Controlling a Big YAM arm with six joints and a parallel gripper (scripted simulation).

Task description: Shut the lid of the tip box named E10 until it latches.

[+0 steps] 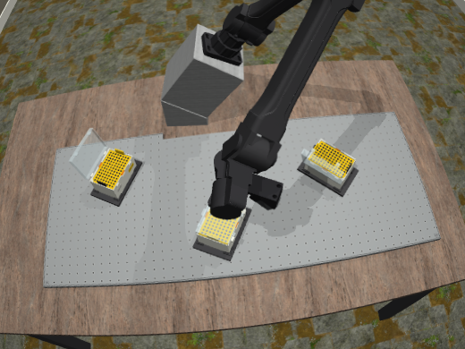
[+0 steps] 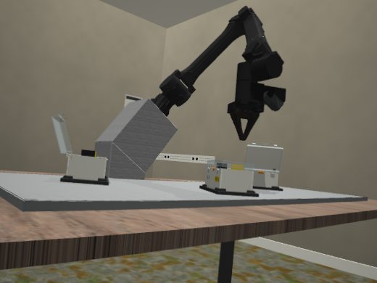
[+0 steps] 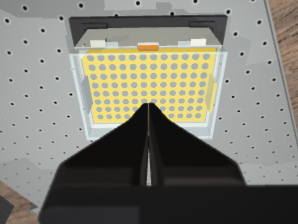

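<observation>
Now: the tip rack 9 cm below my hand, 3 cm to the right of it and 2 cm behind it.
</observation>
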